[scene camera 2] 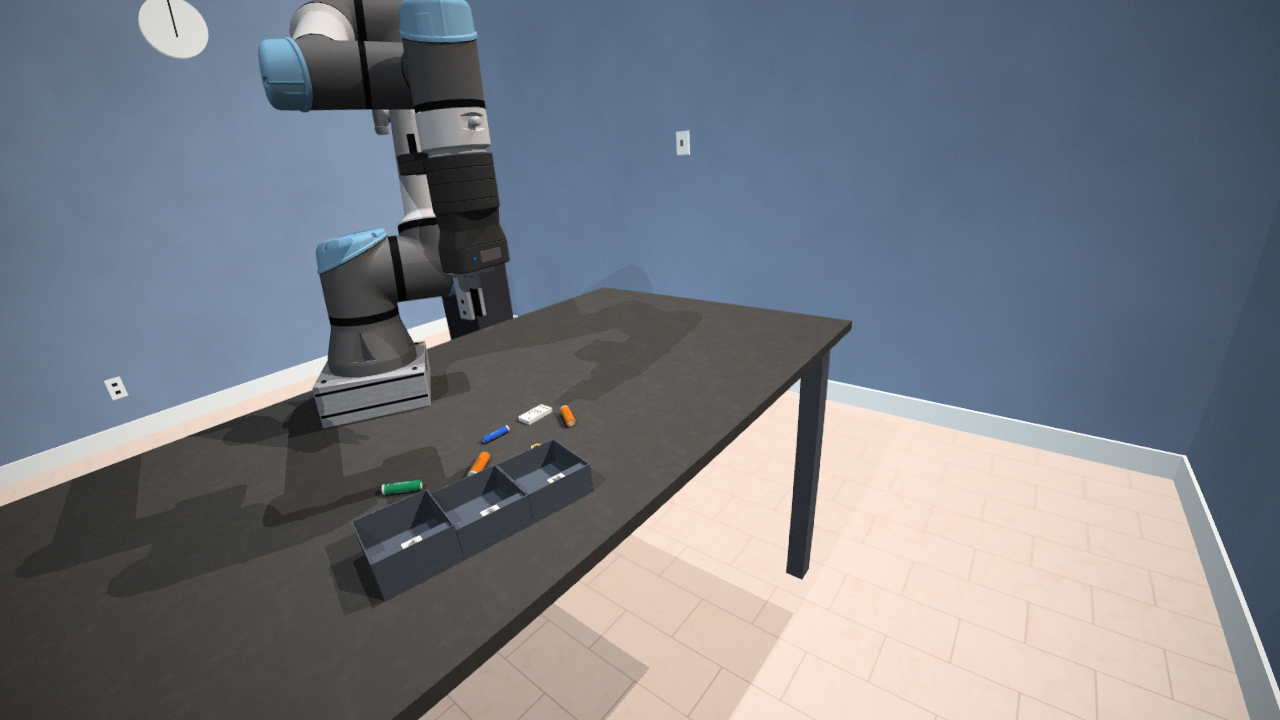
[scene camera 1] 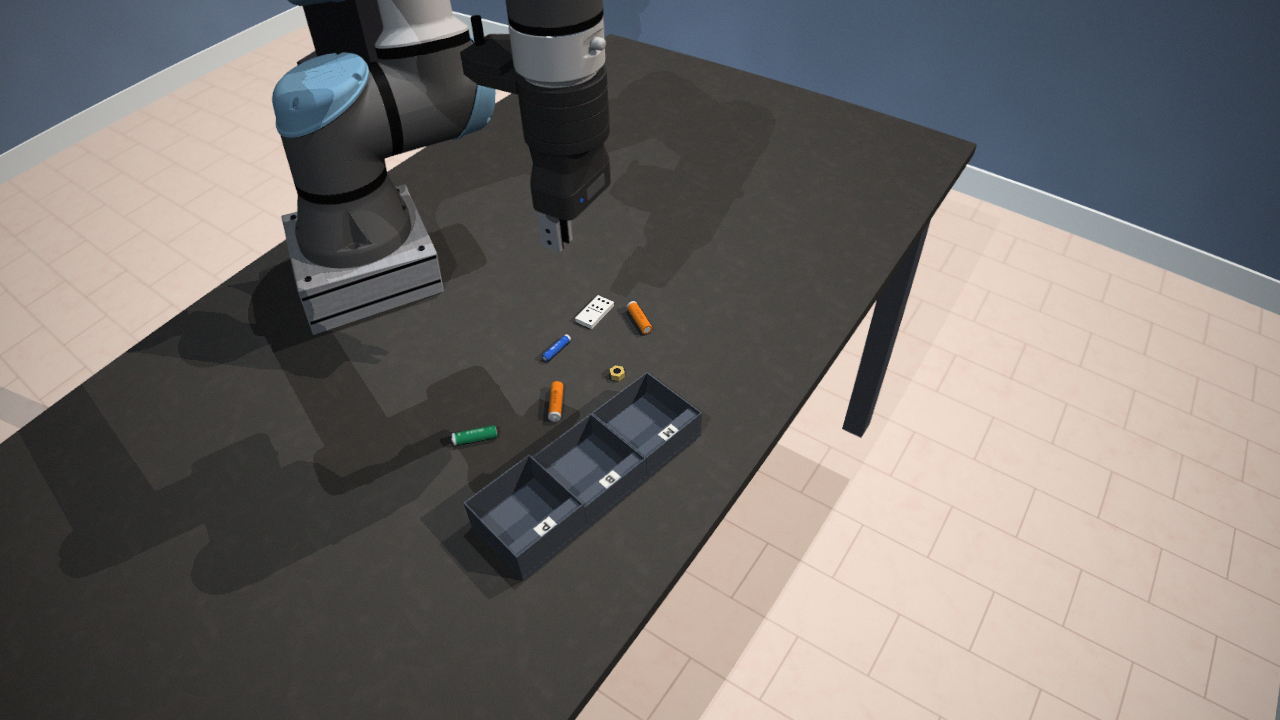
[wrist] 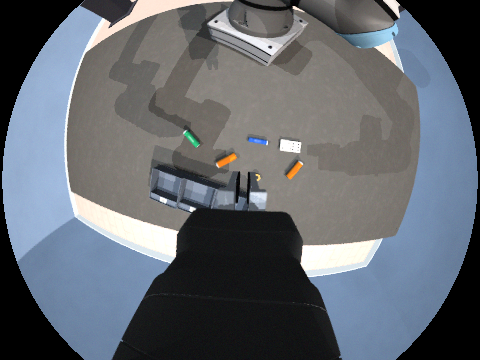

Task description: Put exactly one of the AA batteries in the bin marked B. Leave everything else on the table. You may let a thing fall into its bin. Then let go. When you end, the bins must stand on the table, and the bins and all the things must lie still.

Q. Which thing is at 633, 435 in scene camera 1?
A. A bin.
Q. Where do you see a bin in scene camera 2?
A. At 396, 568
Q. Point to a bin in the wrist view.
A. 195, 195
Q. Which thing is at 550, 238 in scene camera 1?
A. My gripper.
